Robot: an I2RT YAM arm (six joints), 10 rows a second.
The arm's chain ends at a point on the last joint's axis. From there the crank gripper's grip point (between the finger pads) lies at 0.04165 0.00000 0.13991 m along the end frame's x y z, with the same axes.
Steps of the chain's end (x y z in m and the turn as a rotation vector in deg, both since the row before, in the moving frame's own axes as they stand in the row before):
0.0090 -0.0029 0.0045 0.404 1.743 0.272
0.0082 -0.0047 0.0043 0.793 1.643 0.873
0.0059 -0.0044 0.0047 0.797 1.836 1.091
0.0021 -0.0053 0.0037 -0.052 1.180 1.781
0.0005 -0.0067 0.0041 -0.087 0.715 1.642
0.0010 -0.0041 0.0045 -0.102 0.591 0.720
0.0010 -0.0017 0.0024 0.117 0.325 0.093
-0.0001 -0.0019 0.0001 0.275 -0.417 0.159
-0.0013 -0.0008 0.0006 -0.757 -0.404 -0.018
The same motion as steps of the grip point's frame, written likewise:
0.0132 -0.0037 0.0032 0.404 1.743 0.272
0.0122 -0.0060 0.0030 0.793 1.643 0.873
0.0104 -0.0055 0.0033 0.797 1.836 1.091
0.0049 -0.0038 0.0028 -0.052 1.180 1.781
0.0022 -0.0053 0.0036 -0.087 0.715 1.642
0.0024 -0.0033 0.0041 -0.102 0.591 0.720
0.0018 -0.0019 0.0022 0.117 0.325 0.093
-0.0011 -0.0025 0.0004 0.275 -0.417 0.159
-0.0023 0.0010 0.0009 -0.757 -0.404 -0.018

